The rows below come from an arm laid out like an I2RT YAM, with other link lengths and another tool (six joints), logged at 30 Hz.
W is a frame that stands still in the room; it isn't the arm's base.
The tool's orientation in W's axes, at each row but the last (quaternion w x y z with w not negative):
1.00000, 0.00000, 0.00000, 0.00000
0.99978, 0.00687, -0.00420, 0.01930
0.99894, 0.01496, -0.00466, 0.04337
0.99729, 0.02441, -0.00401, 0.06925
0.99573, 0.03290, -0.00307, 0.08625
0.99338, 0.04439, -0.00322, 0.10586
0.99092, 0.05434, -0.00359, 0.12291
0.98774, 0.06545, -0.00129, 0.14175
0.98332, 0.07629, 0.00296, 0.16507
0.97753, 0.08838, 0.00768, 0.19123
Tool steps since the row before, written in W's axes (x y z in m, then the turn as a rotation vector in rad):
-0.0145, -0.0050, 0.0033, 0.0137, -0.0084, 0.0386
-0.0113, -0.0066, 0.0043, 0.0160, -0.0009, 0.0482
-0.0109, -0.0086, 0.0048, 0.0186, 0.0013, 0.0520
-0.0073, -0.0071, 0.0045, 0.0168, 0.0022, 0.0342
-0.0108, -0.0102, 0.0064, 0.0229, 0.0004, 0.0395
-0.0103, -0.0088, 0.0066, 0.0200, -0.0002, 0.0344
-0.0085, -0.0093, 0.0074, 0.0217, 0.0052, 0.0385
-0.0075, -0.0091, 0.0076, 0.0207, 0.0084, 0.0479
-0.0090, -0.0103, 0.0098, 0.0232, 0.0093, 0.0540
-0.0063, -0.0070, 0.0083, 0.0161, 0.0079, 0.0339
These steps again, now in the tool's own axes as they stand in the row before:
-0.0145, -0.0050, 0.0033, 0.0137, -0.0084, 0.0386
-0.0115, -0.0061, 0.0045, 0.0164, -0.0009, 0.0481
-0.0116, -0.0075, 0.0051, 0.0192, 0.0012, 0.0518
-0.0082, -0.0058, 0.0049, 0.0173, 0.0015, 0.0340
-0.0123, -0.0078, 0.0071, 0.0231, -0.0010, 0.0394
-0.0118, -0.0058, 0.0073, 0.0201, -0.0014, 0.0343
-0.0104, -0.0061, 0.0083, 0.0231, 0.0038, 0.0378
-0.0096, -0.0056, 0.0086, 0.0232, 0.0084, 0.0467
-0.0117, -0.0052, 0.0109, 0.0260, 0.0093, 0.0527
-0.0083, -0.0026, 0.0091, 0.0185, 0.0072, 0.0328

